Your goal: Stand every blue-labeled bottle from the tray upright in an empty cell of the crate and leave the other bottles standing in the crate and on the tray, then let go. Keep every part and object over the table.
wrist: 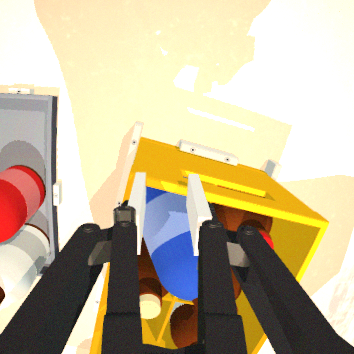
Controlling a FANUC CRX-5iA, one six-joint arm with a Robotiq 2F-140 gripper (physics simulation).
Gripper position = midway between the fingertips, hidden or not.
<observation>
In view: my gripper (166, 188), a blue-labeled bottle (166, 233), a cream-capped bottle (151, 291) and a light grey bar (137, 127).
</observation>
